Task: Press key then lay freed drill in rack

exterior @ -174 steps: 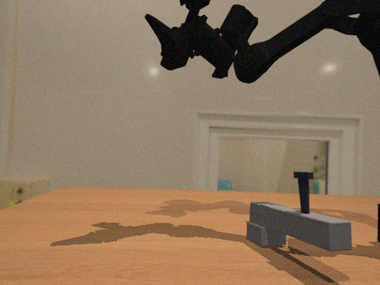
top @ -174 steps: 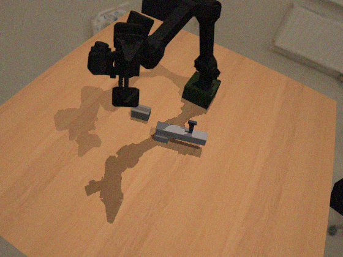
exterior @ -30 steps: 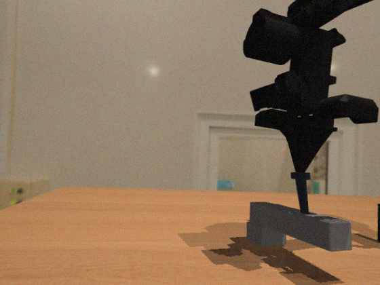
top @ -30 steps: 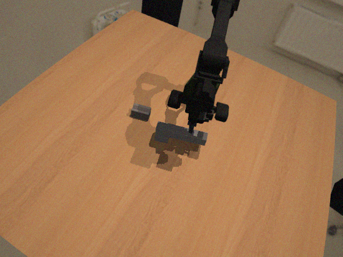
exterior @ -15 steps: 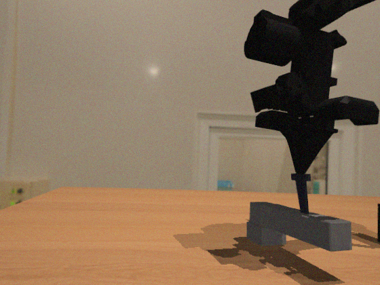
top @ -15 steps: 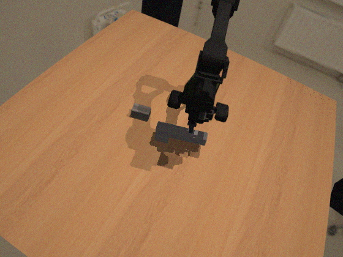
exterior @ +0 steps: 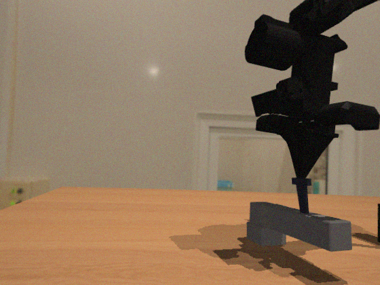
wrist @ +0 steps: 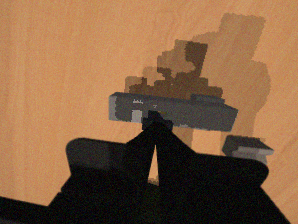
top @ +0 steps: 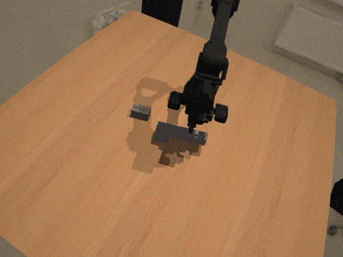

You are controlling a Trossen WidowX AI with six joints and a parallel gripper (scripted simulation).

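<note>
My gripper tip is 3 cm above the dark key. From my gripper tip the other things lie so: grey block housing 8 cm below, 3 cm to the right, 1 cm ahead; grey rack 21 cm to the right, 11 cm below, 2 cm ahead; drill 7 cm below, 5 cm to the right, 2 cm ahead.
</note>
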